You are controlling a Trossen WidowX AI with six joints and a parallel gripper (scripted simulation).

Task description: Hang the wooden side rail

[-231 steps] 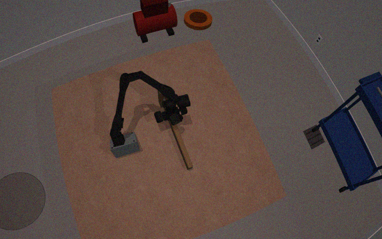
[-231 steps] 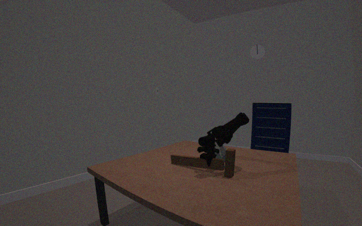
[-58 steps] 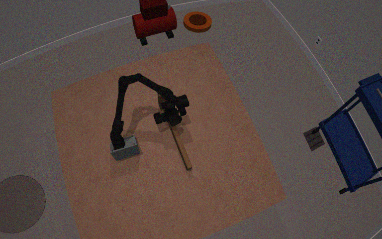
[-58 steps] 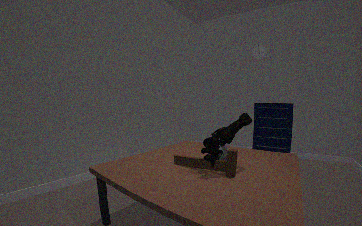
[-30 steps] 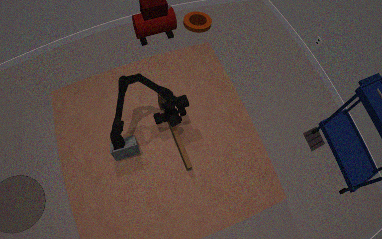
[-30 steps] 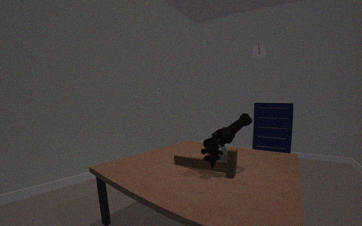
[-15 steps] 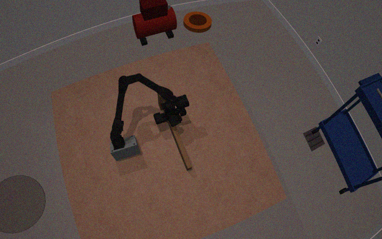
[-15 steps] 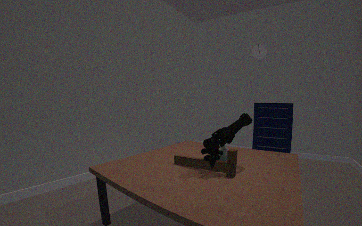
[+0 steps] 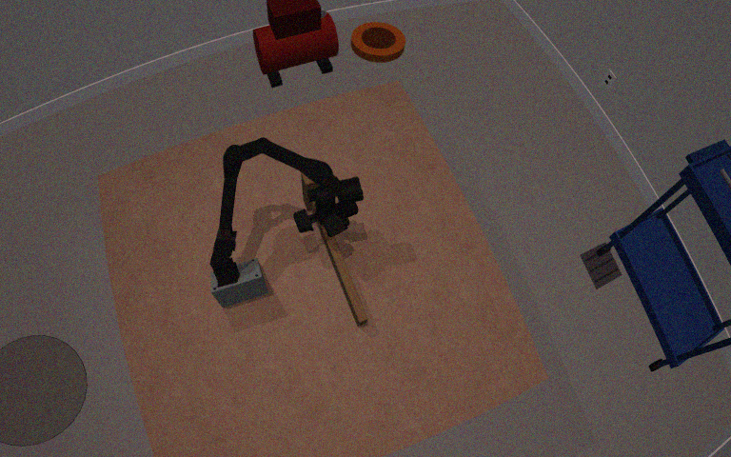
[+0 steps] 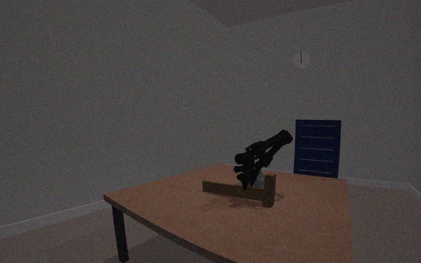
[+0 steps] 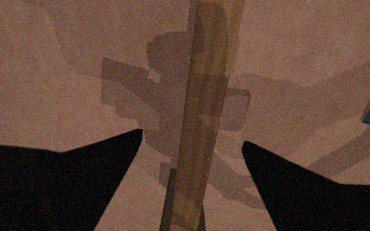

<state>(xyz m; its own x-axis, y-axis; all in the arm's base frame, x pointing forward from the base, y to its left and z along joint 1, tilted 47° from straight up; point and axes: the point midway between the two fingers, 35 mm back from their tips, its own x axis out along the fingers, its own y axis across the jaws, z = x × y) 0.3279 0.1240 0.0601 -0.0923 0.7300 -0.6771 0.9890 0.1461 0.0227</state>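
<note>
My gripper tip is 2 cm past the headboard post, 12 cm to the right of it and 1 cm below it.
</note>
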